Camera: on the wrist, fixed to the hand. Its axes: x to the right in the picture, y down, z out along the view.
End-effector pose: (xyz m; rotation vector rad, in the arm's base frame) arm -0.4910 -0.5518 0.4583 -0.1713 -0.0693 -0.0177
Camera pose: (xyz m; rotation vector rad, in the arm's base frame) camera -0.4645 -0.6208 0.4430 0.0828 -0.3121 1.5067
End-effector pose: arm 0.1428 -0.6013 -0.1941 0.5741 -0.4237 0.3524
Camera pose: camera 0.2013 -0.6301 -0.2321 0.4993 -1.1593 1.7587
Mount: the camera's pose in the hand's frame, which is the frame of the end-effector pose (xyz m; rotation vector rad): 0.0262 -0.0648 -0.0286 0.2739 -0.3851 1.4889
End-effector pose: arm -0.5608 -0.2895 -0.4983 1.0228 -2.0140 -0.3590
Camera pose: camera -0.5124 -0.3473 -0.5030 -0.6214 -2.6037 0.5724
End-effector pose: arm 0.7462 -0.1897 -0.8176 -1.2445 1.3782 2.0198
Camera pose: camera 0.7921 -0.1907 -0.8776 -0.4584 -1.9610 -1.8456
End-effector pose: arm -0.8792 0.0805 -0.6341 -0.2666 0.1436 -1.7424
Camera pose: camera -0.9526 0.0655 -0.6433 -0.1902 -0.1632 -0.2076
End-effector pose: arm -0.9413 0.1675 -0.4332 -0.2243 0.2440 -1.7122
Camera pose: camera -1.0148 0.1523 -0.4417 -0.0985 -0.1249 -0.1971
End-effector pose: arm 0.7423 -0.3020 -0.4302 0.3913 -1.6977 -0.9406
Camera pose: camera 0.7467 -0.3715 -0.4593 -0.8781 -1.8391 0.3513
